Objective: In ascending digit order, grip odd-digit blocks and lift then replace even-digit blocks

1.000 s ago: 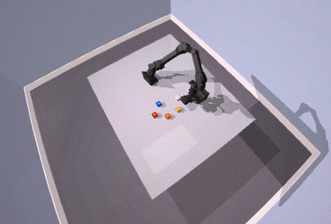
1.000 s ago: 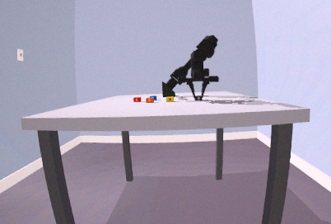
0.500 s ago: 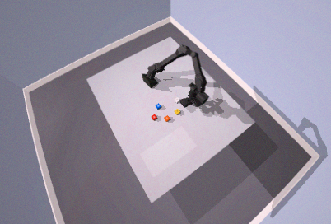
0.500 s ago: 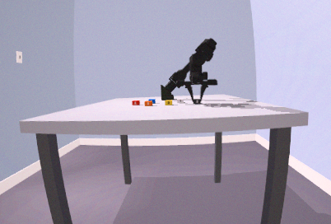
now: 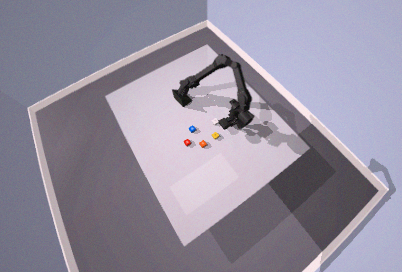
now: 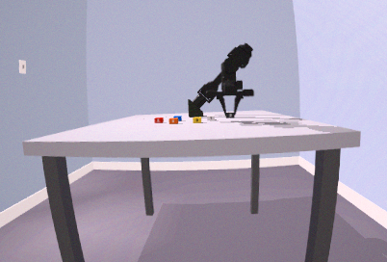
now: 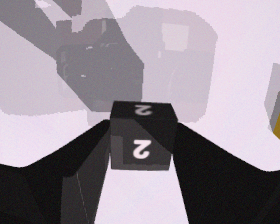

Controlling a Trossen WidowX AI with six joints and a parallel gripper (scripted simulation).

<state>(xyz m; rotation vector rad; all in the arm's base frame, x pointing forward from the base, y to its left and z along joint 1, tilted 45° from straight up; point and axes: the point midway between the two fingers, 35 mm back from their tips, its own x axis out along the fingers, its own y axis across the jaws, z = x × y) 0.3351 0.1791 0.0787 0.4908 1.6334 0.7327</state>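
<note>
The yellow block is 13 cm to the right of my gripper tip, 1 cm below it and 1 cm ahead of it. From my gripper tip the other things lie so: white block 8 cm to the right, 7 cm behind, 1 cm below; black block right at my gripper tip; orange block 22 cm to the right, 2 cm ahead, 1 cm below.
</note>
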